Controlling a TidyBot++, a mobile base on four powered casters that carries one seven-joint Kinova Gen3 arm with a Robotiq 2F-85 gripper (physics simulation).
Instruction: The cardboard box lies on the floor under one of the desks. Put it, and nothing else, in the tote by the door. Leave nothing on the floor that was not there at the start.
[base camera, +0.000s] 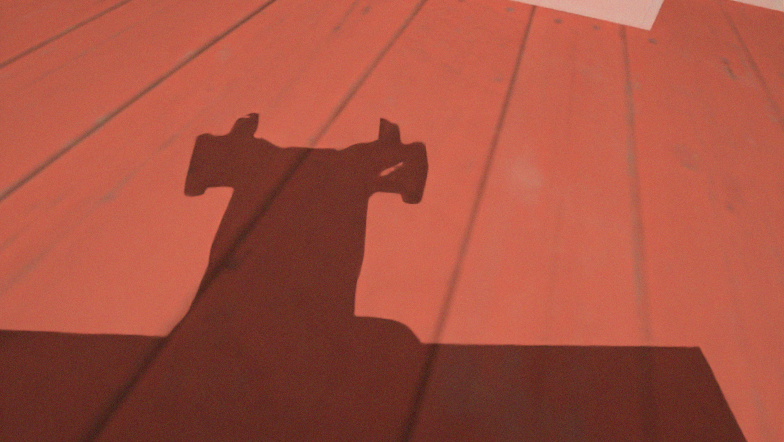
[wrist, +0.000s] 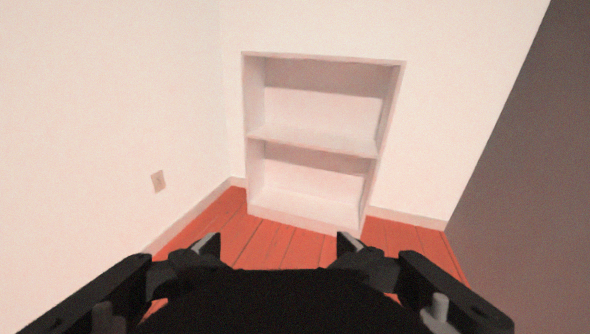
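Observation:
My gripper is open in the wrist view, with its two fingertips wide apart and no object between them. It points toward a corner of the room with a white shelf unit. In the base camera view the dark shadow of the arm and the open gripper falls on the red floor. The cardboard box, the desks, the tote and the door do not show in either view.
A white two-tier shelf unit stands against the wall; its shelves hold no objects. A wall outlet is on the left wall. A large grey-brown surface rises at the right. The white base of something shows at the top of the base camera view.

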